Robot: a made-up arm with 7 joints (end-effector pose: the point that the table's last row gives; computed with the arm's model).
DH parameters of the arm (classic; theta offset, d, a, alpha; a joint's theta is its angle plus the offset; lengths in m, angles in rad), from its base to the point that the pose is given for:
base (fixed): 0 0.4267 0.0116 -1.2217
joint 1: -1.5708 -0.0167 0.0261 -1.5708
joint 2: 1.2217 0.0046 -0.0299 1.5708
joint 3: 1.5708 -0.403 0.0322 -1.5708
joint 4: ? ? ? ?
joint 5: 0 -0.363 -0.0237 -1.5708
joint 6: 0 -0.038 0.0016 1.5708
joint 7: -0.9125 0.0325 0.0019 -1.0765
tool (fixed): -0.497 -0.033 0 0
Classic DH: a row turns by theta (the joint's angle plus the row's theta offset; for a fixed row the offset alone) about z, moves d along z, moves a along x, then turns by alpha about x.
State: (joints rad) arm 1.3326 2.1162 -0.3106 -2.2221 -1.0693 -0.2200 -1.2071
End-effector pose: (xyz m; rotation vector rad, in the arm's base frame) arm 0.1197 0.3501 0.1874 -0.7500 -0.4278 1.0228
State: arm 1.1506 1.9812 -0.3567 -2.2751 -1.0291 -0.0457 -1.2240
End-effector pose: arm 0.1258 0.3280 0.1999 -0.9115 -0.7509 1.0430
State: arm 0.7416 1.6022 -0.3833 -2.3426 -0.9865 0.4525 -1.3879
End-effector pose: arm 0.1635 0.2616 0.2029 -1.2985 -1.6373 0.8765
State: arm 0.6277 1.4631 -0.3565 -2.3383 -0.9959 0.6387 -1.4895
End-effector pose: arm 0.1846 0.2397 0.2010 -1.3422 -1.9793 0.7422
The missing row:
joint 4: 0 -0.0039 -0.0403 1.5708
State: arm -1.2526 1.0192 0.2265 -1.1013 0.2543 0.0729 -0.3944
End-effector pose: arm 0.5291 0.3221 0.7166 1.4867 -0.6533 -1.4020
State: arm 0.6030 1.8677 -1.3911 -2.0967 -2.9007 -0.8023 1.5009
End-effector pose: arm -0.0449 0.3196 0.2206 0.6548 -1.1483 1.2296
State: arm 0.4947 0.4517 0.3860 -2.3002 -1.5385 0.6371 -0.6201
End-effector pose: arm 0.1860 0.2884 0.1944 1.1066 1.8045 -0.6763
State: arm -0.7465 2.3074 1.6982 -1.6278 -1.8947 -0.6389 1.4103
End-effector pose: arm -0.4363 0.1312 0.8676 2.5519 0.4189 0.0863
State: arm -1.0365 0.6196 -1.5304 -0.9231 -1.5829 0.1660 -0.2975
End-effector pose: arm 0.6334 0.0601 0.1274 -1.6475 -1.5311 0.7695
